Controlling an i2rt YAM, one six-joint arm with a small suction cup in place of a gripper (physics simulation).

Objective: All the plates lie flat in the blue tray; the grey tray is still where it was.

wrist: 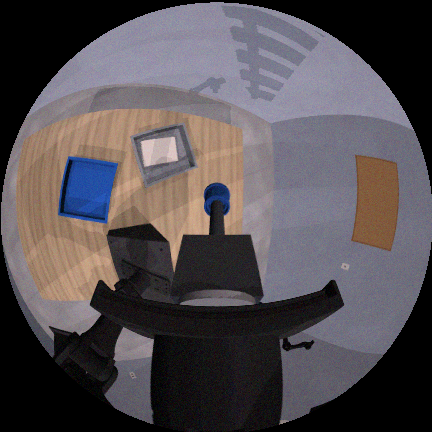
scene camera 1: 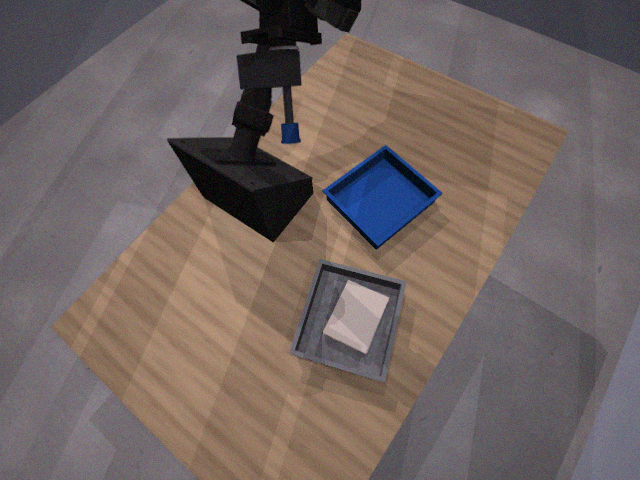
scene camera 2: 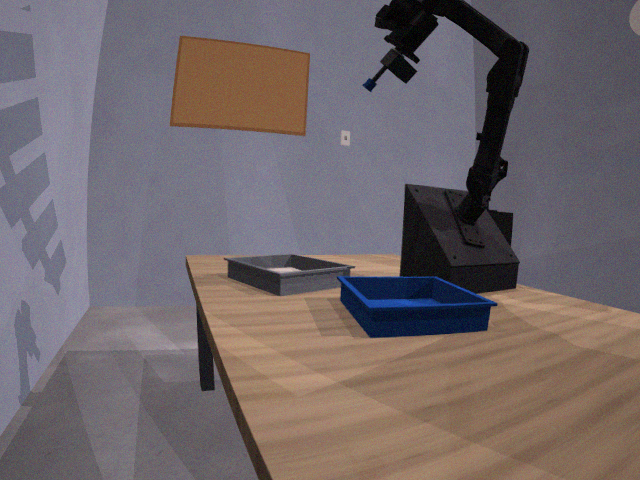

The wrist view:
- my suction cup: 216,189
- blue tray: 86,184, on the table
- grey tray: 152,174
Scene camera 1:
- my suction cup: 290,132
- blue tray: 380,196
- grey tray: 329,281
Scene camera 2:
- my suction cup: 369,84
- blue tray: 384,307
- grey tray: 316,274
